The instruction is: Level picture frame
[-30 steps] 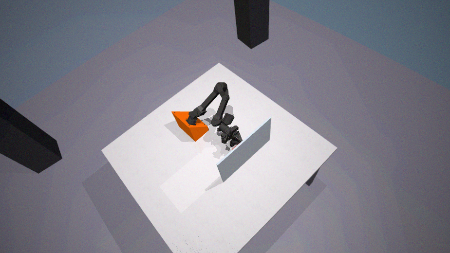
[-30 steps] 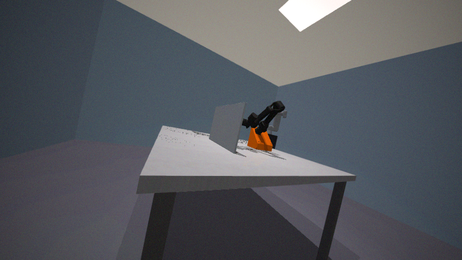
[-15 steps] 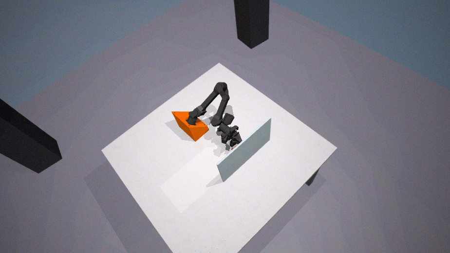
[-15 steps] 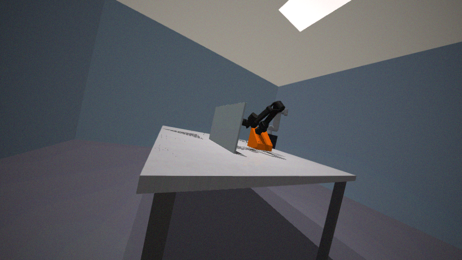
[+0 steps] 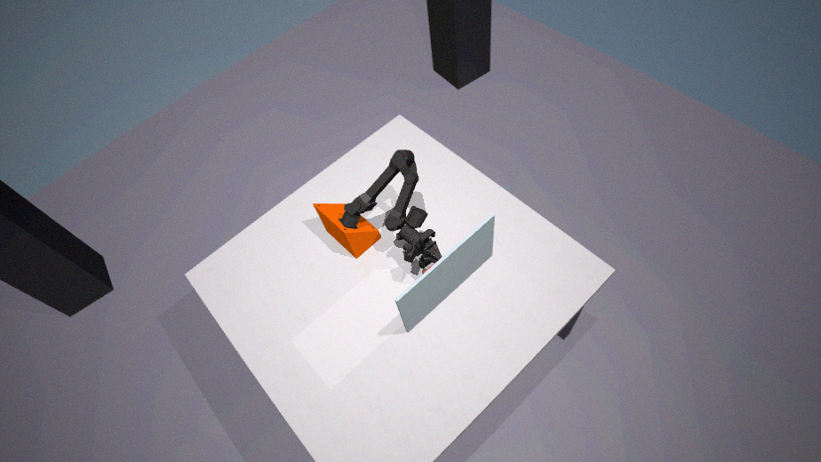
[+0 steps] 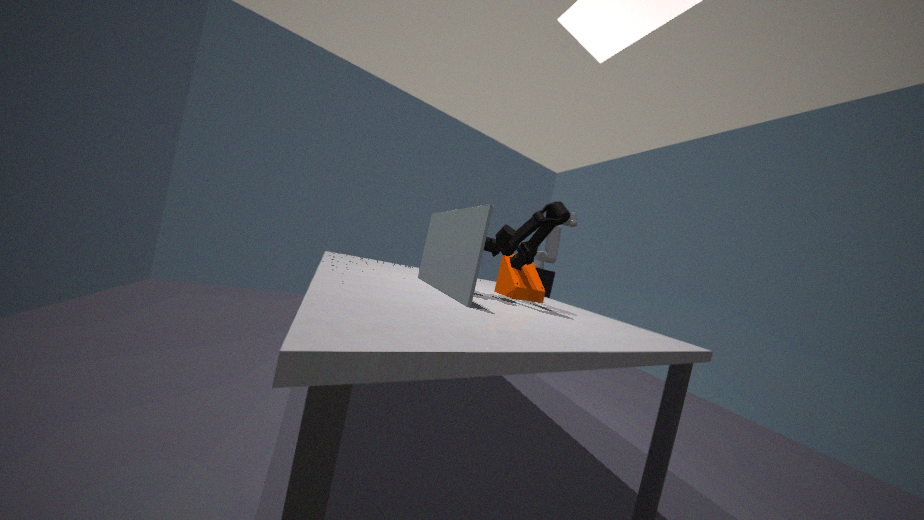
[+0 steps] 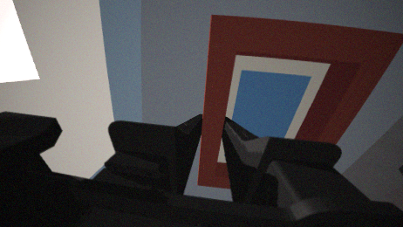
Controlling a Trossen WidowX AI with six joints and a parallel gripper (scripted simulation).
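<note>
The picture frame lies 5 cm below my gripper tip and 1 cm ahead of it. Round my gripper tip: wall panel 6 cm below, 2 cm ahead, 1 cm to the left.
</note>
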